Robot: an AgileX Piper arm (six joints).
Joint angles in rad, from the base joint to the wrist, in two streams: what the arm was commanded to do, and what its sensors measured. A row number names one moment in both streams.
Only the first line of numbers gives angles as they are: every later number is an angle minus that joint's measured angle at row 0.
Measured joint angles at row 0:
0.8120 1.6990 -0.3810 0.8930 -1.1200 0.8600
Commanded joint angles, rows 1 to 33:
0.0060 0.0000 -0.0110 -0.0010 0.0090 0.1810
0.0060 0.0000 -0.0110 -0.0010 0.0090 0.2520
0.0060 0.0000 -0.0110 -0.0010 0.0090 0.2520
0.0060 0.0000 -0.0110 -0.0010 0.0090 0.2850
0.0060 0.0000 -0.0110 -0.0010 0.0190 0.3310
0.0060 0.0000 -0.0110 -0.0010 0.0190 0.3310
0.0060 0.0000 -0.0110 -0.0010 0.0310 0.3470
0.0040 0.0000 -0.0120 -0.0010 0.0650 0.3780
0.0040 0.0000 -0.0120 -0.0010 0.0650 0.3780
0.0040 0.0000 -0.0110 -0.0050 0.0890 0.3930
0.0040 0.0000 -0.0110 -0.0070 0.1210 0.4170
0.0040 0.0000 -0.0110 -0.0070 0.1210 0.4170
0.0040 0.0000 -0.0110 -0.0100 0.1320 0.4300
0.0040 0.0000 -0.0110 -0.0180 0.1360 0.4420
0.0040 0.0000 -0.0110 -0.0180 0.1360 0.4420
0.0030 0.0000 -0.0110 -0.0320 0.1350 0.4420
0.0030 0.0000 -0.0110 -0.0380 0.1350 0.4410
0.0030 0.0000 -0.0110 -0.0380 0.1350 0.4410
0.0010 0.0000 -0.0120 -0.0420 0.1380 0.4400
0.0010 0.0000 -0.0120 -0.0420 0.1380 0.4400
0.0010 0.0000 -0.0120 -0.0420 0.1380 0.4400
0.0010 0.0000 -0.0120 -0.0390 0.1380 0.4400
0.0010 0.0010 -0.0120 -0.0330 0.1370 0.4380
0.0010 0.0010 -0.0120 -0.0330 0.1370 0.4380
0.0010 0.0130 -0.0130 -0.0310 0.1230 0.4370
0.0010 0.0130 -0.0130 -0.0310 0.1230 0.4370
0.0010 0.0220 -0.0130 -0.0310 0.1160 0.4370
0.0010 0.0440 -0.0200 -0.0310 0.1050 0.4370
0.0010 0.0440 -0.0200 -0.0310 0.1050 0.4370
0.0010 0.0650 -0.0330 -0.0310 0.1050 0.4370
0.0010 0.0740 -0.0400 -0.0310 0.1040 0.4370
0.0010 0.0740 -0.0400 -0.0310 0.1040 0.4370
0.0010 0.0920 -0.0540 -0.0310 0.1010 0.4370
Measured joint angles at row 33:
0.0000 0.0740 -0.0320 -0.0260 0.1150 0.4430
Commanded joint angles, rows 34 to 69:
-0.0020 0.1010 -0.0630 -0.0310 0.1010 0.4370
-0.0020 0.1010 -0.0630 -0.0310 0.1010 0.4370
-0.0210 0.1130 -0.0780 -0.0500 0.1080 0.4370
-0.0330 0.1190 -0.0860 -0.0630 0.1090 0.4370
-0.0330 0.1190 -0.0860 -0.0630 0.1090 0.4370
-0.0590 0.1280 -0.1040 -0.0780 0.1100 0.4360
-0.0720 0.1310 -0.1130 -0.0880 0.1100 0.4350
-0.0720 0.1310 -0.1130 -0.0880 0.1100 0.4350
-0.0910 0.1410 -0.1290 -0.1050 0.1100 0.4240
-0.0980 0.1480 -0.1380 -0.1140 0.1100 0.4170
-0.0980 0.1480 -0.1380 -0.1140 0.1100 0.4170
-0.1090 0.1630 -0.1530 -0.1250 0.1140 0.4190
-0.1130 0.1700 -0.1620 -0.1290 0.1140 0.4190
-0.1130 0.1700 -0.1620 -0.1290 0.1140 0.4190
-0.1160 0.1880 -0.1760 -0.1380 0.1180 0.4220
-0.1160 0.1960 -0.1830 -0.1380 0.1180 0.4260
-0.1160 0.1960 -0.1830 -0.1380 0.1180 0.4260
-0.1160 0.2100 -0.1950 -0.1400 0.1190 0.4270
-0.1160 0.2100 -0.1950 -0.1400 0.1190 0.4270
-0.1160 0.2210 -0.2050 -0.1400 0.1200 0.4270
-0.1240 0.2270 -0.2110 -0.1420 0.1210 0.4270
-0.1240 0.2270 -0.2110 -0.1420 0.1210 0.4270
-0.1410 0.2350 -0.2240 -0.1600 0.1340 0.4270
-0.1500 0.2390 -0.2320 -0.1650 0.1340 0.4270
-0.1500 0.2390 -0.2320 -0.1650 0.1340 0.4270
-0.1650 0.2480 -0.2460 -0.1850 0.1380 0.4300
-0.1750 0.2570 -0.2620 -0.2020 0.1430 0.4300
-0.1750 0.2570 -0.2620 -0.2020 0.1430 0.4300
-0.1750 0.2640 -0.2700 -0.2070 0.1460 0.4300
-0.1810 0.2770 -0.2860 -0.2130 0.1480 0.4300
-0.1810 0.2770 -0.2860 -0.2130 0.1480 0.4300
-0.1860 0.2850 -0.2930 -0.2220 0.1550 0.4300
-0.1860 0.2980 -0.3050 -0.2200 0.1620 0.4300
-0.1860 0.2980 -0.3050 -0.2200 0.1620 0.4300
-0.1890 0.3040 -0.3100 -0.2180 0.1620 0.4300
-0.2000 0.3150 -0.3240 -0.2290 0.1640 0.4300
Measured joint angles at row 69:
-0.1860 0.3030 -0.3030 -0.2090 0.1560 0.4370
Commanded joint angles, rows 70 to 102:
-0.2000 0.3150 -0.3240 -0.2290 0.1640 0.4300
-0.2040 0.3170 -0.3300 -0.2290 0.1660 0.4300
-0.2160 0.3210 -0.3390 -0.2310 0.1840 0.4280
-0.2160 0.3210 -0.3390 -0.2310 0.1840 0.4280
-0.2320 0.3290 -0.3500 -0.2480 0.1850 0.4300
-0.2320 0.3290 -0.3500 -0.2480 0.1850 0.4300
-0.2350 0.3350 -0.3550 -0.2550 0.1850 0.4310
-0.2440 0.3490 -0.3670 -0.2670 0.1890 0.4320
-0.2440 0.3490 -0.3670 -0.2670 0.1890 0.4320
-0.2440 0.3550 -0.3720 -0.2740 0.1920 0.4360
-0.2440 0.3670 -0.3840 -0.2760 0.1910 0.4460
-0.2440 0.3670 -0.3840 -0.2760 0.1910 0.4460
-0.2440 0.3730 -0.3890 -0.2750 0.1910 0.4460
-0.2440 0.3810 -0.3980 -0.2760 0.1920 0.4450
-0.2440 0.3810 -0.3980 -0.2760 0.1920 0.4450
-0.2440 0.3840 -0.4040 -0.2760 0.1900 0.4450
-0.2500 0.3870 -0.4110 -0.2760 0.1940 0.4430
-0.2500 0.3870 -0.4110 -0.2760 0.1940 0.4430
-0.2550 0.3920 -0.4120 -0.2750 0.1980 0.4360
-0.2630 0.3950 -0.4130 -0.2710 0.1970 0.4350
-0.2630 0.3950 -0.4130 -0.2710 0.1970 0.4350
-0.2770 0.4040 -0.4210 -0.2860 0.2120 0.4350
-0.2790 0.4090 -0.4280 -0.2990 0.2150 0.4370
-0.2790 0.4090 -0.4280 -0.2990 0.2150 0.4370
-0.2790 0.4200 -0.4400 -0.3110 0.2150 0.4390
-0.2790 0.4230 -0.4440 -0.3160 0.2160 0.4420
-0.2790 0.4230 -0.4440 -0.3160 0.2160 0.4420
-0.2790 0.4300 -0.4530 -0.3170 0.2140 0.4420
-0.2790 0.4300 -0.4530 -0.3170 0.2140 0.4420
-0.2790 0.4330 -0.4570 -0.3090 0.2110 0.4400
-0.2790 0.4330 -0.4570 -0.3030 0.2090 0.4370
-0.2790 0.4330 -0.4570 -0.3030 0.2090 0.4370
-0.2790 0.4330 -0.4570 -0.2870 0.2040 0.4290
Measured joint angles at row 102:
-0.2760 0.4330 -0.4470 -0.2970 0.2170 0.4440
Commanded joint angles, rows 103 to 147:
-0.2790 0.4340 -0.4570 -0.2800 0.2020 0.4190
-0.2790 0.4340 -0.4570 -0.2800 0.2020 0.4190
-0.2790 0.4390 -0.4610 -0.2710 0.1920 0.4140
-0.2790 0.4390 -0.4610 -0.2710 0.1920 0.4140
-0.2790 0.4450 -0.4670 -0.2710 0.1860 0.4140
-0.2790 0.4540 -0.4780 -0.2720 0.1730 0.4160
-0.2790 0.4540 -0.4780 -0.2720 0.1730 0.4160
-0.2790 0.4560 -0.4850 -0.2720 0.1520 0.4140
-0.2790 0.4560 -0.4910 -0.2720 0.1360 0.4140
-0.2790 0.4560 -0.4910 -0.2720 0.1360 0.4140
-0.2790 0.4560 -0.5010 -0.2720 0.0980 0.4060
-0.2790 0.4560 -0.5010 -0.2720 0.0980 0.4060
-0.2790 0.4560 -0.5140 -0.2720 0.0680 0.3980
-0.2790 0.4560 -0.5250 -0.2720 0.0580 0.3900
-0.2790 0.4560 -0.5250 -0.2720 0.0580 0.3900
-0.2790 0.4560 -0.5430 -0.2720 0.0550 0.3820
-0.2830 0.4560 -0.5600 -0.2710 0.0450 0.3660
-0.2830 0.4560 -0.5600 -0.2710 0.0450 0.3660
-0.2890 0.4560 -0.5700 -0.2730 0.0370 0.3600
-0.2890 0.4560 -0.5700 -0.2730 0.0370 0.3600
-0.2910 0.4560 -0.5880 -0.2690 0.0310 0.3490
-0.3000 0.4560 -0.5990 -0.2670 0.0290 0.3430
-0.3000 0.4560 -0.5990 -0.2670 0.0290 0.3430
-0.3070 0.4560 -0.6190 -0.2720 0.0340 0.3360
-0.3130 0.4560 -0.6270 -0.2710 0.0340 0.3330
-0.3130 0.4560 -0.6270 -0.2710 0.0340 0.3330
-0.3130 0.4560 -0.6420 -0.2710 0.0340 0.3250
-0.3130 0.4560 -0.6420 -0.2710 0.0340 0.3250
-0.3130 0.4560 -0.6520 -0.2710 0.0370 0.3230
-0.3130 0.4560 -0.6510 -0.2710 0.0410 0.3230
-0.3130 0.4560 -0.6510 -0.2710 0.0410 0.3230
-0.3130 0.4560 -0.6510 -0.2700 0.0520 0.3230
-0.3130 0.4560 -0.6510 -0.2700 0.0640 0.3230
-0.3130 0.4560 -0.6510 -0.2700 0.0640 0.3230
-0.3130 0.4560 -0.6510 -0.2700 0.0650 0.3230
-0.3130 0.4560 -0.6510 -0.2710 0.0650 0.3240
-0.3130 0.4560 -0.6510 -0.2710 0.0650 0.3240
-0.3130 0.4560 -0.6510 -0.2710 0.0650 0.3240
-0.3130 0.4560 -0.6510 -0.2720 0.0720 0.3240
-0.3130 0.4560 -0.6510 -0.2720 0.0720 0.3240
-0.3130 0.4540 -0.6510 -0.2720 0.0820 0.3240
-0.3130 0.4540 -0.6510 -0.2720 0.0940 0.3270
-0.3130 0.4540 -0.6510 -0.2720 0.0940 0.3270
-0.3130 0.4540 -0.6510 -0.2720 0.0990 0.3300
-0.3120 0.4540 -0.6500 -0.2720 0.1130 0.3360
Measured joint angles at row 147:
-0.2730 0.4660 -0.5610 -0.1500 0.2890 0.3410
